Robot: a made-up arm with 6 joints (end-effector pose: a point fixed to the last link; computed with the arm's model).
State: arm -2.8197 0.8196 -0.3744 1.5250 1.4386 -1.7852
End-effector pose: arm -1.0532 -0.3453 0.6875 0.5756 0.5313 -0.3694 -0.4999
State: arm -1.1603 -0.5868 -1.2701 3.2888 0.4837 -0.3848
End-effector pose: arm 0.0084 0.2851 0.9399 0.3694 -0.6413 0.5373 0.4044
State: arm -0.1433 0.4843 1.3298 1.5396 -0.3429 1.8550
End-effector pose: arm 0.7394 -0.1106 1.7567 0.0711 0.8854 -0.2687 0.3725
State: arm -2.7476 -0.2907 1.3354 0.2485 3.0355 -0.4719
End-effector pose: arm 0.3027 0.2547 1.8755 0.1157 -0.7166 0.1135 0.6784
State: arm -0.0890 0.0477 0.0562 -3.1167 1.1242 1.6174
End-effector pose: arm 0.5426 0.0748 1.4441 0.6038 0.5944 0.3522 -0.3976
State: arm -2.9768 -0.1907 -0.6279 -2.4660 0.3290 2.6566
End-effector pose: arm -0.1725 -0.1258 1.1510 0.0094 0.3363 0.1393 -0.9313
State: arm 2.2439 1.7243 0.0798 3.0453 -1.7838 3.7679
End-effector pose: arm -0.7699 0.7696 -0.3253 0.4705 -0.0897 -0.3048 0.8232
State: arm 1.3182 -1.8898 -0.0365 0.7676 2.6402 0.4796
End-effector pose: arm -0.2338 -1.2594 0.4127 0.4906 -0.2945 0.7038 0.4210
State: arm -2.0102 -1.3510 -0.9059 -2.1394 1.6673 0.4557
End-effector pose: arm 0.3208 0.5270 0.6832 0.2832 -0.0985 0.7031 0.6448
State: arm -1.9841 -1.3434 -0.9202 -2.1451 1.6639 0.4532
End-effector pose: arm 0.3058 0.5312 0.6813 0.2782 -0.1106 0.6952 0.6535
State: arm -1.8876 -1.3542 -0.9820 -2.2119 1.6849 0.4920
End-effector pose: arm 0.2595 0.5558 0.6492 0.2713 -0.1759 0.6511 0.6866
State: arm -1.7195 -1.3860 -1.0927 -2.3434 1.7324 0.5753
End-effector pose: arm 0.1757 0.5946 0.5861 0.2550 -0.2866 0.5531 0.7395
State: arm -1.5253 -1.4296 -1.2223 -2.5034 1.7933 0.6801
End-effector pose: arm 0.0702 0.6259 0.5105 0.2253 -0.3972 0.4117 0.7886
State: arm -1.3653 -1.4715 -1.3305 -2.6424 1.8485 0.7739
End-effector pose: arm -0.0228 0.6378 0.4460 0.1929 -0.4710 0.2750 0.8157
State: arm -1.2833 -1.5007 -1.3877 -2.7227 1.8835 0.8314
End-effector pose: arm -0.0718 0.6385 0.4087 0.1739 -0.5047 0.1950 0.8228
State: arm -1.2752 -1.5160 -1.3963 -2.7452 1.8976 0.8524
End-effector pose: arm -0.0764 0.6396 0.3974 0.1715 -0.5142 0.1781 0.8212
